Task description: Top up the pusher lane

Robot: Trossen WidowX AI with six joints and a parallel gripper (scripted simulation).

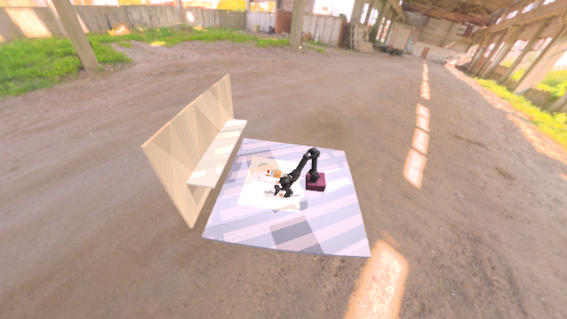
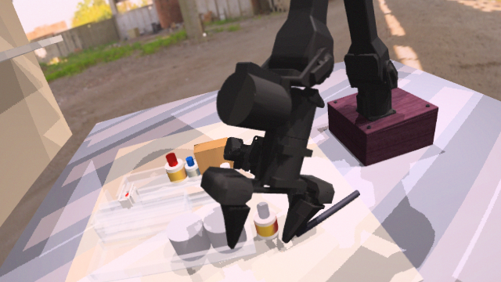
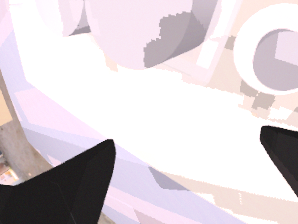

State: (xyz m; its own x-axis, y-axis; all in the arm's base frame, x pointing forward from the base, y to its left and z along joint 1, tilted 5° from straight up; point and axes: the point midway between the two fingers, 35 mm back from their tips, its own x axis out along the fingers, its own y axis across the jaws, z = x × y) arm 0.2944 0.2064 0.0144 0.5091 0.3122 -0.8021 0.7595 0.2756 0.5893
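The black rod is 130 mm behind my gripper tip, 60 mm to the right of it and 40 mm below it. From my gripper tip the other things lie so: white pusher plate (160 mm to the right, 130 mm ahead); clear lane (170 mm to the right, 170 mm ahead, 30 mm below).
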